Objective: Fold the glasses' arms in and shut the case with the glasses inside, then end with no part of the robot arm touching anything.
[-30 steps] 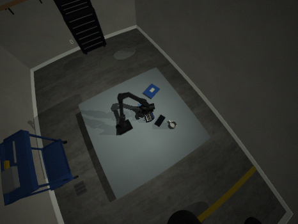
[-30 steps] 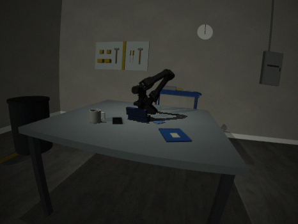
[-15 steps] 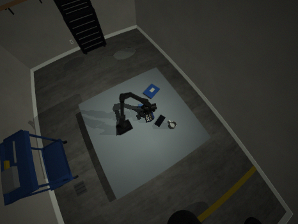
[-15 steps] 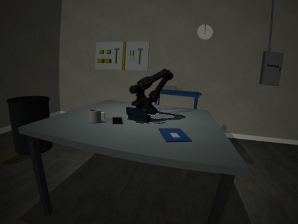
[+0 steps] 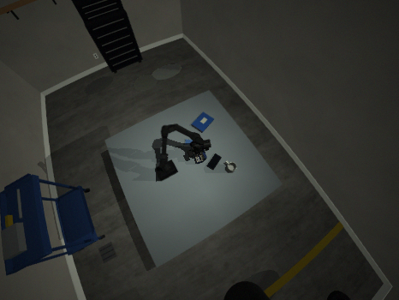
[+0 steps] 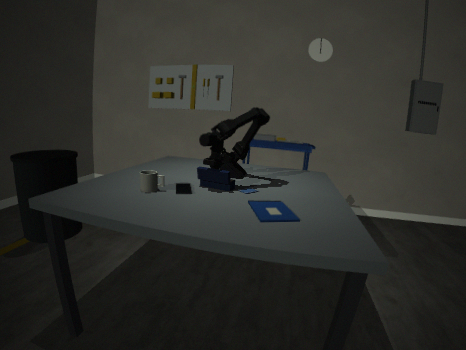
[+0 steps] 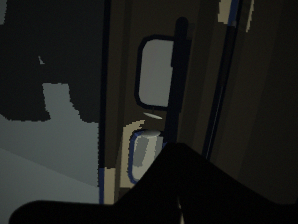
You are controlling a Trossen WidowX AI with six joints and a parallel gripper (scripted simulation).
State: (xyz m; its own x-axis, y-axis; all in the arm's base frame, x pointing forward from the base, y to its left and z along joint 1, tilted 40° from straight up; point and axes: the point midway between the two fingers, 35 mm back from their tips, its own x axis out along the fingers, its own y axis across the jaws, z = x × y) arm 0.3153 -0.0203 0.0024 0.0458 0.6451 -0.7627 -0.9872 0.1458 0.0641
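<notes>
The blue glasses case is 2 cm ahead of my hand and 4 cm below it. Also, from my hand: blue card 17 cm to the left, 8 cm below; then white mug 18 cm ahead, 27 cm to the right, 5 cm below.
</notes>
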